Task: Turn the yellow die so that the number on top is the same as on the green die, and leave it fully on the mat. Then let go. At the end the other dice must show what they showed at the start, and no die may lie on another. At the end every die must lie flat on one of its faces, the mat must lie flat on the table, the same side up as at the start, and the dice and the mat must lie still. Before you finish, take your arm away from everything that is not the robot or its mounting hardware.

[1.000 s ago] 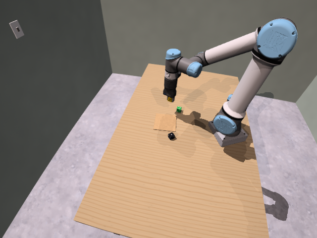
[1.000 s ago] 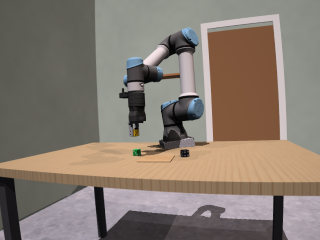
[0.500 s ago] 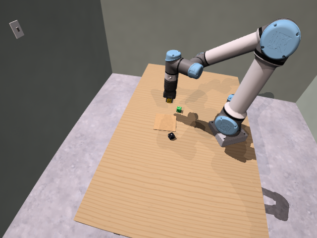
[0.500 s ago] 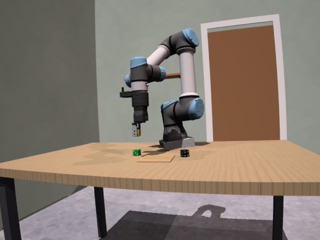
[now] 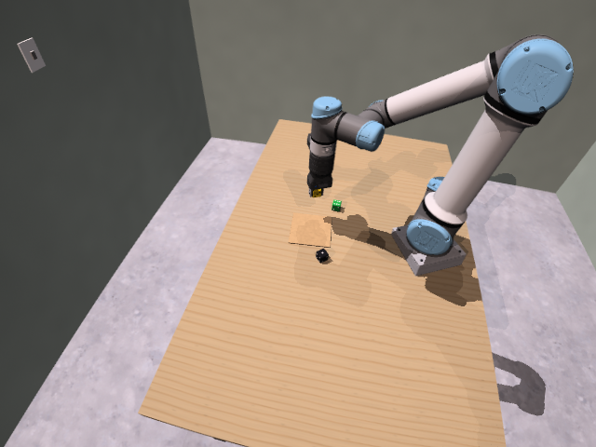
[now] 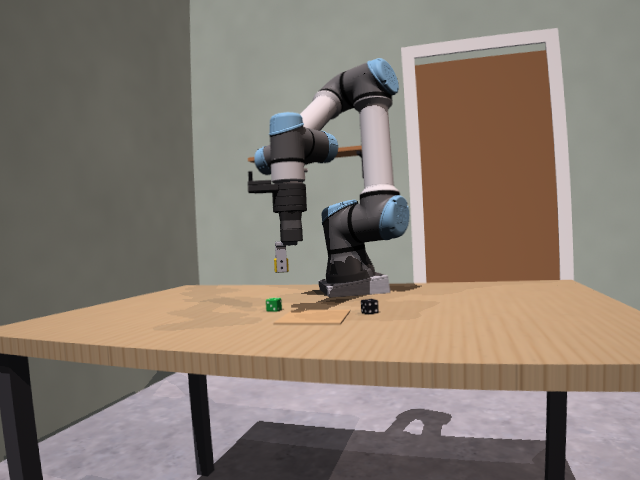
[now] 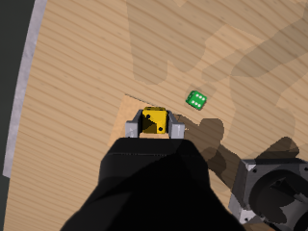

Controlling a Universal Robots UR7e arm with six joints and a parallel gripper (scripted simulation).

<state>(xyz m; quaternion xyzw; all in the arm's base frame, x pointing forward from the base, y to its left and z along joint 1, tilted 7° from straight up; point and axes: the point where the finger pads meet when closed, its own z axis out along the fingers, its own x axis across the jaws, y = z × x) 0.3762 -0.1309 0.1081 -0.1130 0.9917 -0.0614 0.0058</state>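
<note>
Now: hand 120 mm above the tan mat, 70 mm to the right of it and 10 mm short of it. The rest, counted from my hand: green die: 110 mm below, 90 mm behind, 40 mm to the right; yellow die: right at my hand; black die: 190 mm to the left, 110 mm below, 20 mm behind.
</note>
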